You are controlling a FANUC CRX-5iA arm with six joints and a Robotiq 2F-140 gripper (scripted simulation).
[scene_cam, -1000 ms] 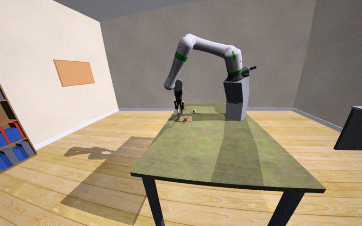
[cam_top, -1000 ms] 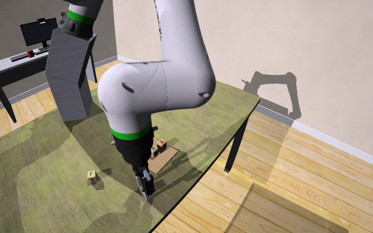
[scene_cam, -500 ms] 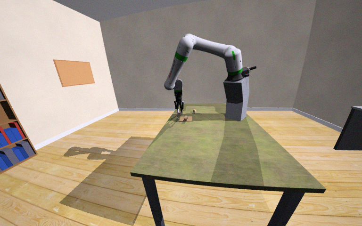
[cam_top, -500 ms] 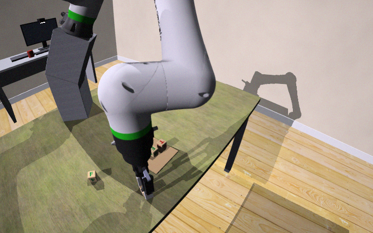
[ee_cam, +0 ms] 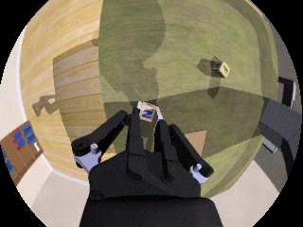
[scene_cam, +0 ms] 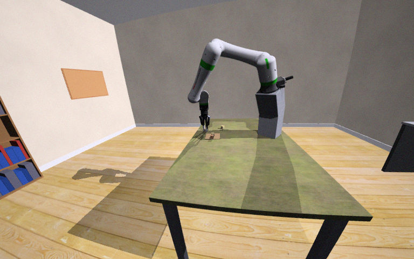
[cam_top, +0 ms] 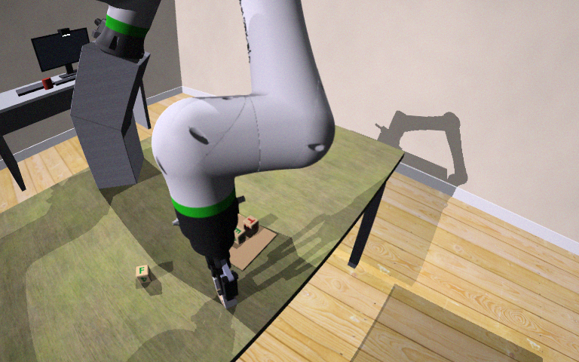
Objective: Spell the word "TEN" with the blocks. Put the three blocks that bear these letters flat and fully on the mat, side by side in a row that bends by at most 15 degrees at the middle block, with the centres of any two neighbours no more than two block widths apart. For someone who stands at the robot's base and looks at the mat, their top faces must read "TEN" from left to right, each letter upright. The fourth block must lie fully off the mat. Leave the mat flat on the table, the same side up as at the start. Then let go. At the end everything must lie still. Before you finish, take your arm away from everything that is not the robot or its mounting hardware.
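Now: the mat 14 cm to the left of my hand, 10 cm behind it and 3 cm below it. Round my hand: N block (2 cm below); then F block (18 cm behind, 10 cm to the right, 2 cm below).
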